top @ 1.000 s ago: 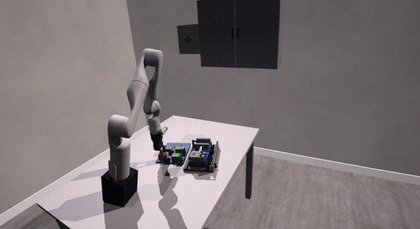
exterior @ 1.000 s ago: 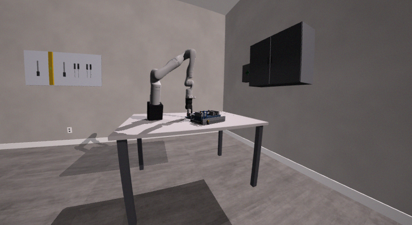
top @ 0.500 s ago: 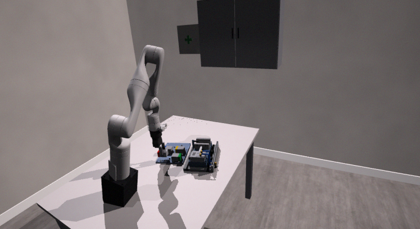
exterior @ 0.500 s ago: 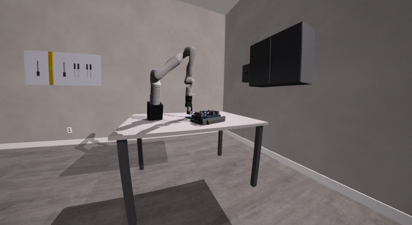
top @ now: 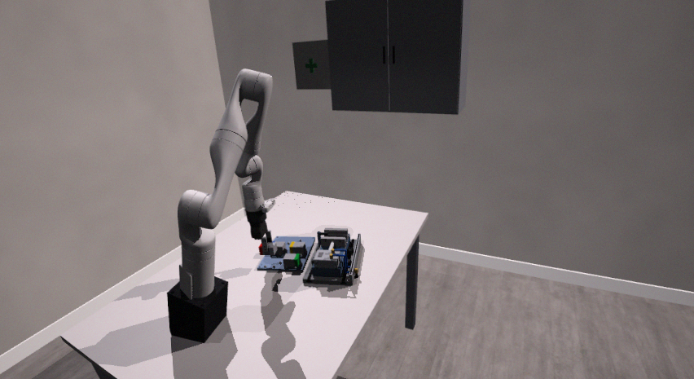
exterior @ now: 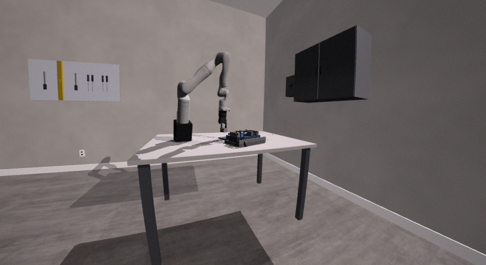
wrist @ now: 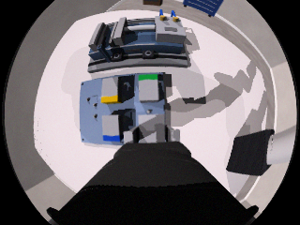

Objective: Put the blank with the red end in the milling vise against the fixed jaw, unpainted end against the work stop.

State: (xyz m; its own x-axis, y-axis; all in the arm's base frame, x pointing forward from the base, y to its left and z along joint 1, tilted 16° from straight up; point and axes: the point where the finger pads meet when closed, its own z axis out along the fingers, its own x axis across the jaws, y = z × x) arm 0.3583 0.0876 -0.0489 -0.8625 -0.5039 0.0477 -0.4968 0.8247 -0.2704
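Right now the green-ended blank is 8 cm to the right of my hand, 8 cm below it and 5 cm ahead of it. Also, from my hand: plate: 10 cm below, 10 cm ahead; yellow blank: 13 cm ahead, 8 cm below, 3 cm to the right; blue blank: 8 cm below, 8 cm ahead, 4 cm to the left.
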